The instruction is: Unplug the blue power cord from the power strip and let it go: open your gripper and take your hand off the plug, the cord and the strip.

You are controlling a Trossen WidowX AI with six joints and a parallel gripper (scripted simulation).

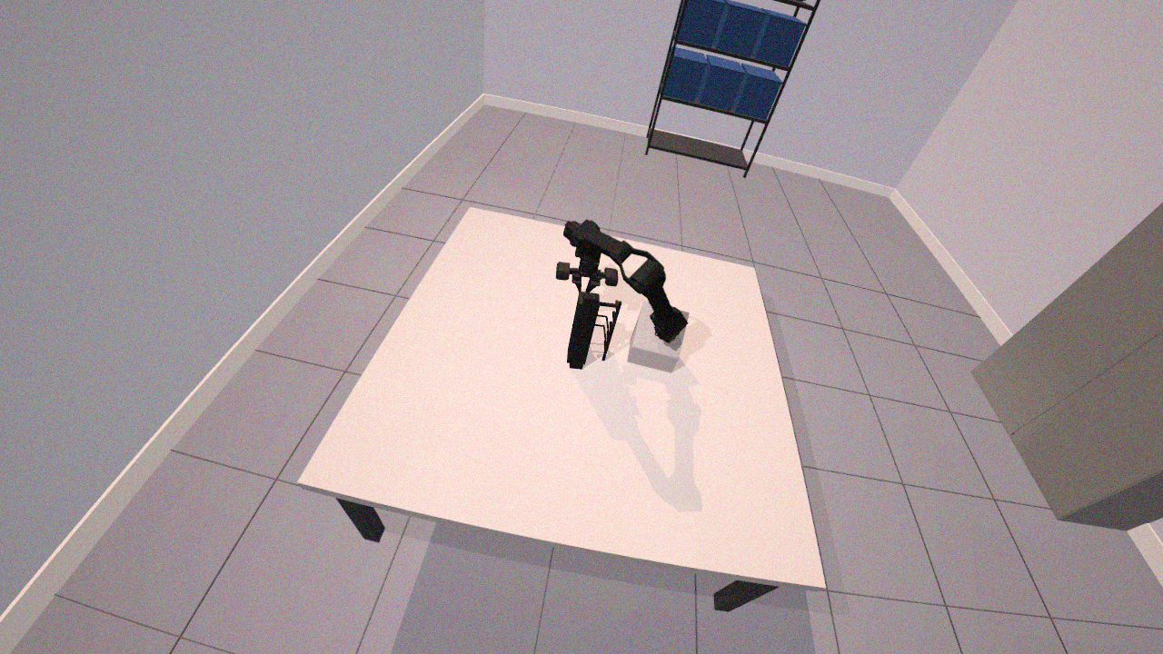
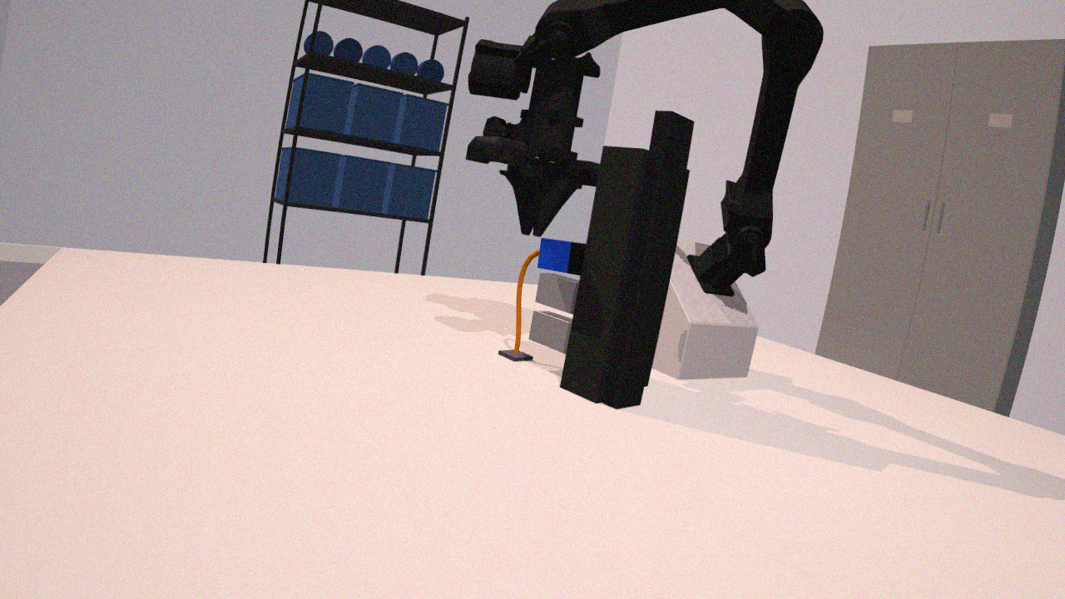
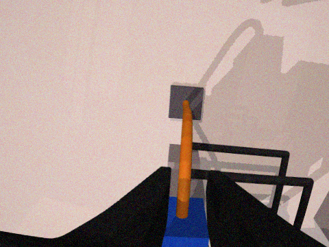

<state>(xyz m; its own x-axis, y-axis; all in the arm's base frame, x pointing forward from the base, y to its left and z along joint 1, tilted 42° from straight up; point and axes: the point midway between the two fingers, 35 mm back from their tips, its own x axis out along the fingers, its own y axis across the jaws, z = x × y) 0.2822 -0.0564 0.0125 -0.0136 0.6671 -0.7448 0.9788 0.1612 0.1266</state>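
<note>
My gripper tip is now 2 cm past the blue plug and 7 cm to the right of it. From my gripper tip the other things lie so: black power strip 3 cm behind, 14 cm to the left, 2 cm below; dark pad 1 cm to the left, 14 cm below.
</note>
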